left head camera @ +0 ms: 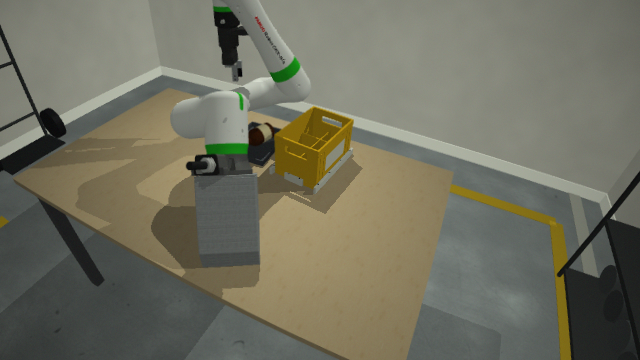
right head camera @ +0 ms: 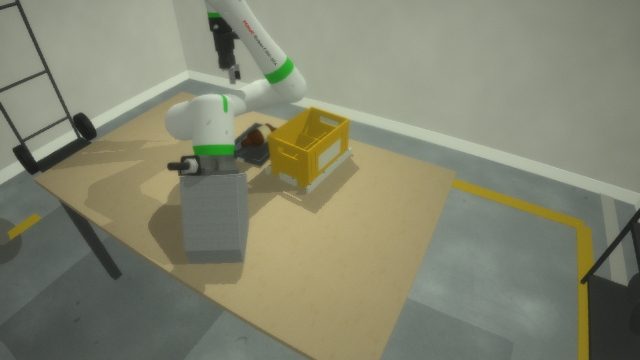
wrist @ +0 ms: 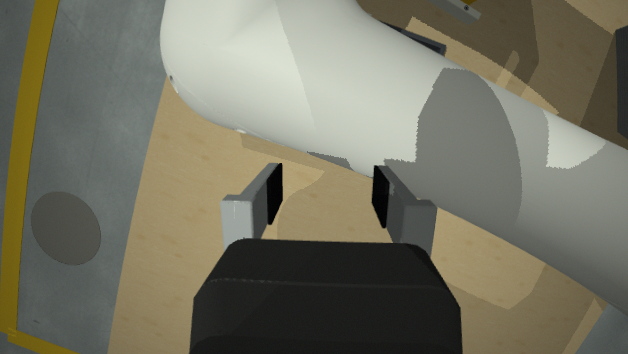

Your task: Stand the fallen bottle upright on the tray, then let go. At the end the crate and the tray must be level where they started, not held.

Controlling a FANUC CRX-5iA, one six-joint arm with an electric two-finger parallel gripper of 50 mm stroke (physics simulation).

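Places are measured from the arm's base along level axes (x ahead, y left, z up), in metres.
Pixels of known places: gripper, fingertip midpoint: (left head camera: pixel 237 78) (right head camera: pixel 235 81) (wrist: pixel 327 183); arm's base, origin of the base link: (left head camera: pixel 228 174) (right head camera: pixel 215 174).
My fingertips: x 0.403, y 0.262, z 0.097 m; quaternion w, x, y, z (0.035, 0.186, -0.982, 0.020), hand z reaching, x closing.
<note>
For each thing: its top centre in the pictures, then the offset to it from my fingertips. Level surfaces: height alone.
- brown bottle with a cream label, middle of its top: (left head camera: pixel 256 129) (right head camera: pixel 255 130) 0.083 m right, 0.006 m back, 0.205 m down
- dark tray, middle of its top: (left head camera: pixel 256 139) (right head camera: pixel 257 140) 0.082 m right, 0.005 m back, 0.258 m down
- yellow crate, middle of its top: (left head camera: pixel 315 126) (right head camera: pixel 309 126) 0.354 m right, 0.002 m ahead, 0.109 m down
- wooden table, its level: 0.284 m down
A brown bottle with a cream label (left head camera: pixel 262 133) (right head camera: pixel 257 137) lies on its side on the dark tray (left head camera: pixel 260 158) (right head camera: pixel 257 159). In the left head view the arm's base hides part of both. A corner of the tray (wrist: pixel 437 48) shows past the arm in the wrist view, where the bottle does not show. The yellow crate (left head camera: pixel 295 160) (right head camera: pixel 287 156) stands level and upright beside the tray. My gripper (left head camera: pixel 237 78) (right head camera: pixel 234 80) (wrist: pixel 327 183) is open and empty, high above the table, apart from the bottle, tray and crate.
The crate has light rails (left head camera: pixel 327 175) (right head camera: pixel 325 175) at its foot. The arm's white link (wrist: pixel 350 90) crosses below the gripper in the wrist view. The arm stands on a grey pedestal (left head camera: pixel 227 220) (right head camera: pixel 214 217) on the wooden table (left head camera: pixel 345 255) (right head camera: pixel 325 255).
</note>
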